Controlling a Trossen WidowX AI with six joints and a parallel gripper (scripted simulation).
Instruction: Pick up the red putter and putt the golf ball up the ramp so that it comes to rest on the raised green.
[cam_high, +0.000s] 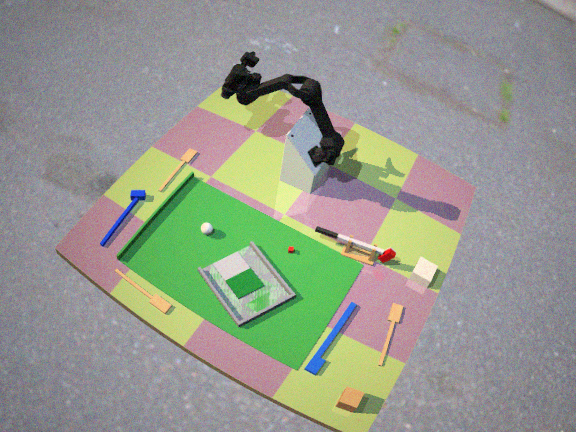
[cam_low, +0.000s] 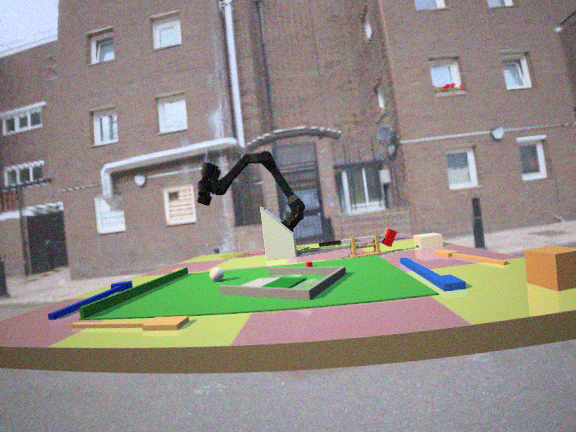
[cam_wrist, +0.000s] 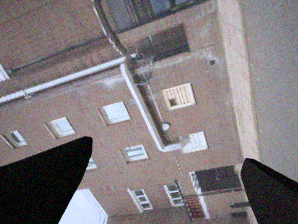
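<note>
Now: the red marker 520 mm to the left of my gripper tip, 380 mm below it and 380 mm ahead of it. Round my gripper tip: dark green bar: 580 mm ahead, 370 mm below, 50 mm to the left; white golf ball: 510 mm ahead, 360 mm below, 250 mm to the left; wooden stand: 710 mm to the left, 350 mm below, 250 mm ahead.
</note>
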